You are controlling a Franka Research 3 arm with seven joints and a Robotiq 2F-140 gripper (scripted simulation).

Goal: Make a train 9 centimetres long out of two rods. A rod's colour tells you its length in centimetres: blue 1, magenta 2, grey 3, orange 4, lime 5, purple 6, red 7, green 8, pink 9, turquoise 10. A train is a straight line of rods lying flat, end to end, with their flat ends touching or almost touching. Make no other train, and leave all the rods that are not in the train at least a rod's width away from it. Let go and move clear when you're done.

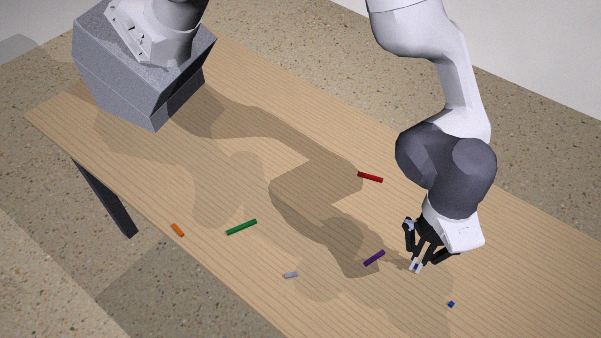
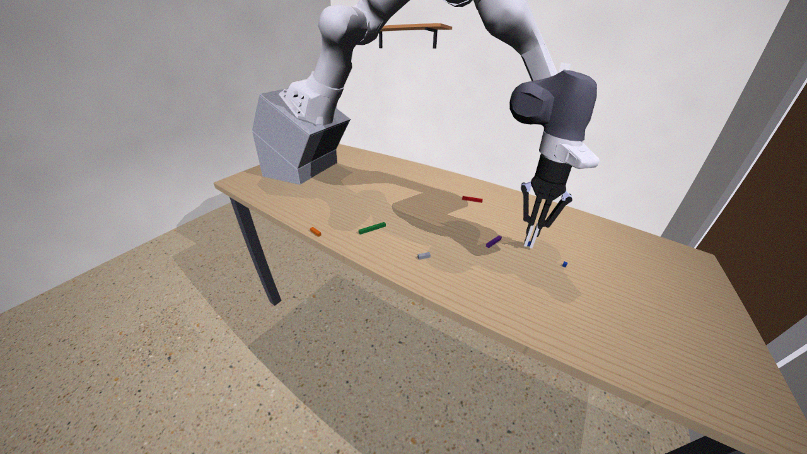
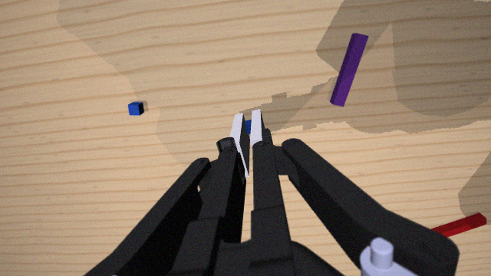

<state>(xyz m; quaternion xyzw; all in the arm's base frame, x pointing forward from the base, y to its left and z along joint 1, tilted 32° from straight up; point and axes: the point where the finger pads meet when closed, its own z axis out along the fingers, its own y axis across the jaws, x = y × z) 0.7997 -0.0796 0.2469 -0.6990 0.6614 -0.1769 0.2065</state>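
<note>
The green rod lies 400 mm behind my hand, 150 mm to the right of it and 30 mm below it. Round my hand: red rod: 220 mm behind, 170 mm to the left, 30 mm below; then purple rod: 90 mm behind, 40 mm to the right, 30 mm below; then grey rod: 230 mm behind, 190 mm to the right, 30 mm below.
</note>
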